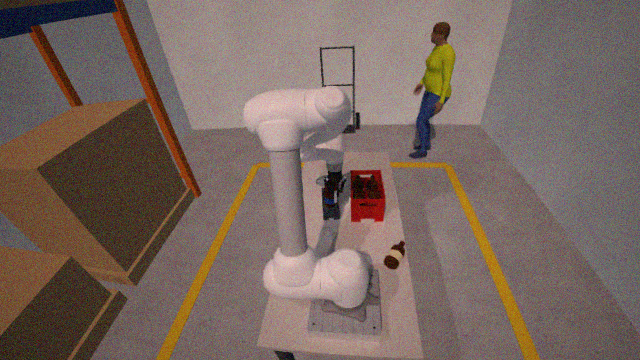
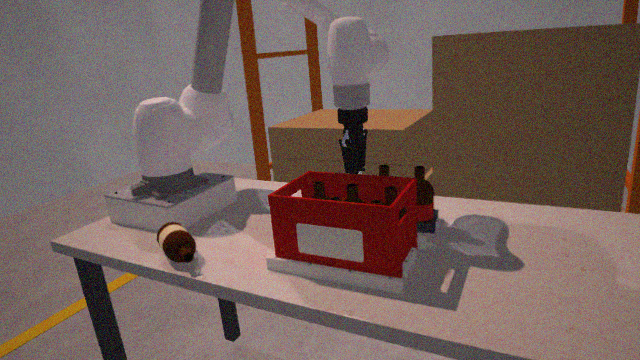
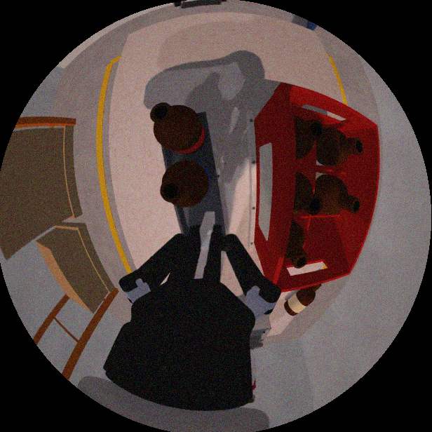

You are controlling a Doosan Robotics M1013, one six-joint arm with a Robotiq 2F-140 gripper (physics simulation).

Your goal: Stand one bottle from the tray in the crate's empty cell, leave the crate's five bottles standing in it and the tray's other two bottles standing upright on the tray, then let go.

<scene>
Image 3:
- gripper: 210,219
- red-labelled bottle: 177,127
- cream-labelled bottle: 332,190
</scene>
